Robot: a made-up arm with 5 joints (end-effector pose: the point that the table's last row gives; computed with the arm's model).
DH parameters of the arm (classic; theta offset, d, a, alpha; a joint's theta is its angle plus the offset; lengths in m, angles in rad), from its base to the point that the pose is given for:
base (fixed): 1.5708 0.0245 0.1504 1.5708
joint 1: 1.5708 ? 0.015 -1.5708
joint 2: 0 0.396 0.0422 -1.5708
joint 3: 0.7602 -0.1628 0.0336 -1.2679
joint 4: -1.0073 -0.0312 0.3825 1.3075
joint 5: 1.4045 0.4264 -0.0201 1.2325
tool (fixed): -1.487 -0.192 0 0
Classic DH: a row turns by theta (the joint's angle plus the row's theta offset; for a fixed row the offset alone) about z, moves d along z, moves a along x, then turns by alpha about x.
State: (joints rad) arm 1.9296 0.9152 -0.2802 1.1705 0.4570
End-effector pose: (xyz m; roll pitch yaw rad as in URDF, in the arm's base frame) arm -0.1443 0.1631 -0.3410 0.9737 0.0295 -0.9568
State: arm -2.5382 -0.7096 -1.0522 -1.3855 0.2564
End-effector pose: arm 0.2548 0.1254 0.4677 -1.4437 0.3342 2.0661
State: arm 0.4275 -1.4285 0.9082 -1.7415 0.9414
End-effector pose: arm 0.3639 -0.3725 -0.6519 1.9828 -1.3590 -1.0837
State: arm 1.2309 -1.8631 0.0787 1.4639 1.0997
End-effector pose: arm 0.6868 0.1921 -0.1490 -0.0231 0.2509 2.3806
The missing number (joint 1, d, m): 0.2329
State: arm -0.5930 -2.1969 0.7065 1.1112 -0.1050
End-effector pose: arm 0.3959 0.1040 0.1841 2.5583 0.9000 -2.7644
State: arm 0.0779 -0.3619 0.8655 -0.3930 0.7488
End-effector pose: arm 0.1975 -0.5543 0.2081 -1.5370 -0.0657 1.6380
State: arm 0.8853 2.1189 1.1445 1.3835 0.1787
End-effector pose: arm 0.3150 0.1535 -0.0445 -0.1272 -0.5389 -2.0703
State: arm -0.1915 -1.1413 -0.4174 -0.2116 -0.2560
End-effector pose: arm 0.0155 -0.2706 0.2103 0.3744 -0.3303 0.1173
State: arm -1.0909 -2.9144 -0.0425 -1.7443 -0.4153
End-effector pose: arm -0.1595 0.1662 0.5260 0.2036 -0.2817 -0.4513
